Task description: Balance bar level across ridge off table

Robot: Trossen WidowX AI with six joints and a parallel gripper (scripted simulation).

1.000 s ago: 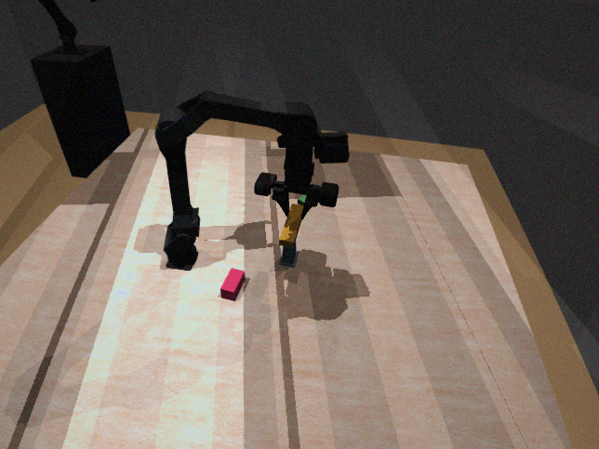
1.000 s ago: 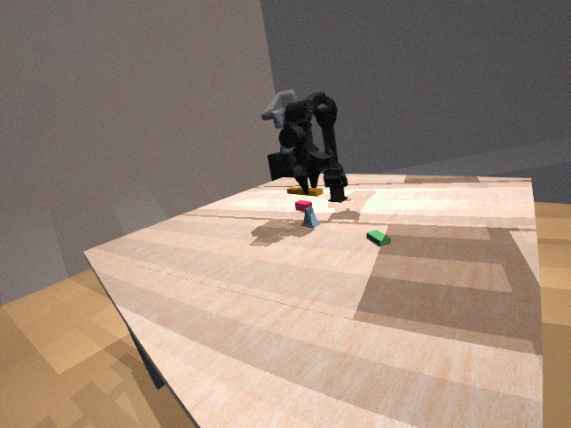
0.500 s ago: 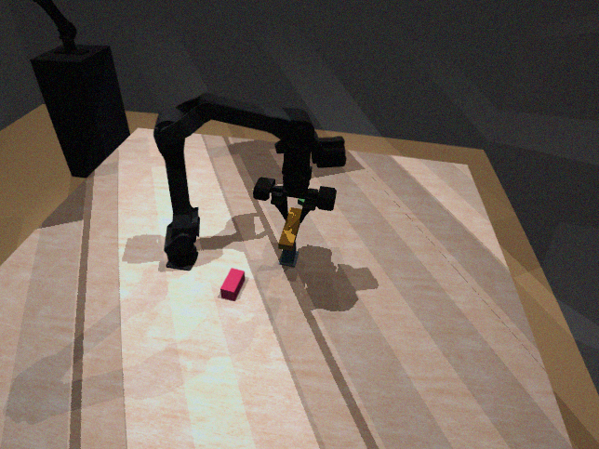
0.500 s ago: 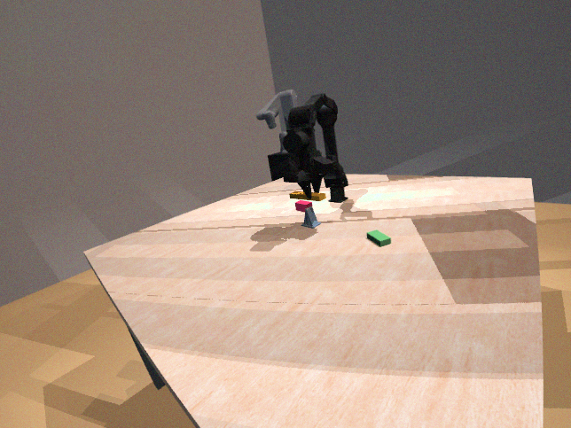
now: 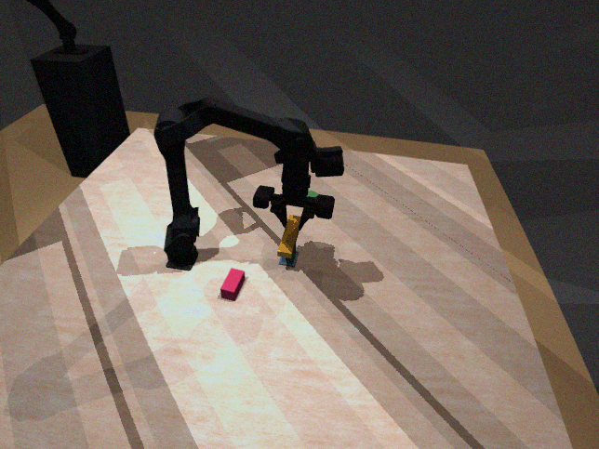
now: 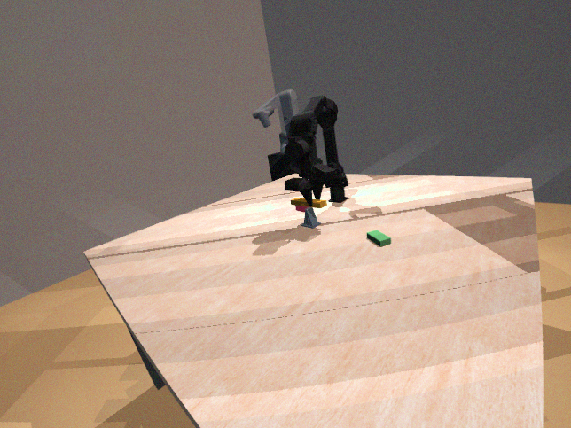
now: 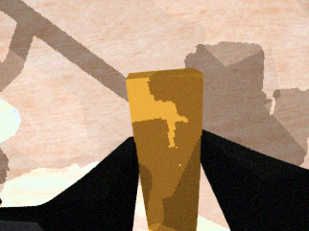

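Right now the bar is 30 mm to the right of my gripper tip. Also, from my gripper tip: green block: 20 mm ahead, 220 mm to the left, 70 mm below; magenta block: 120 mm behind, 150 mm to the right, 60 mm below.
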